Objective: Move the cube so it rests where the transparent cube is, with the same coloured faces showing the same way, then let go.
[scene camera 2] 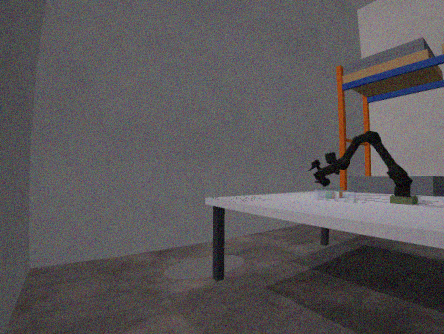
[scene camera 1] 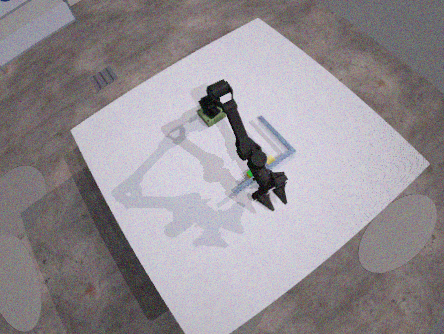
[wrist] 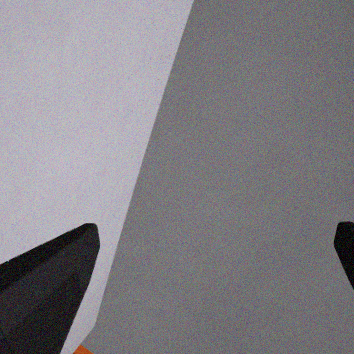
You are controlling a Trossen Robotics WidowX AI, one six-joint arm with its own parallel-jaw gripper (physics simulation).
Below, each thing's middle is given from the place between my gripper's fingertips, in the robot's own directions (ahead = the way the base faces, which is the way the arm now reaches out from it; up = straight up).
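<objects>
My gripper's 11 cm above the pale blue L-shaped rail (scene camera 1: 289, 151) now, and it's 28 cm past the rail and 13 cm to the right of it.
</objects>
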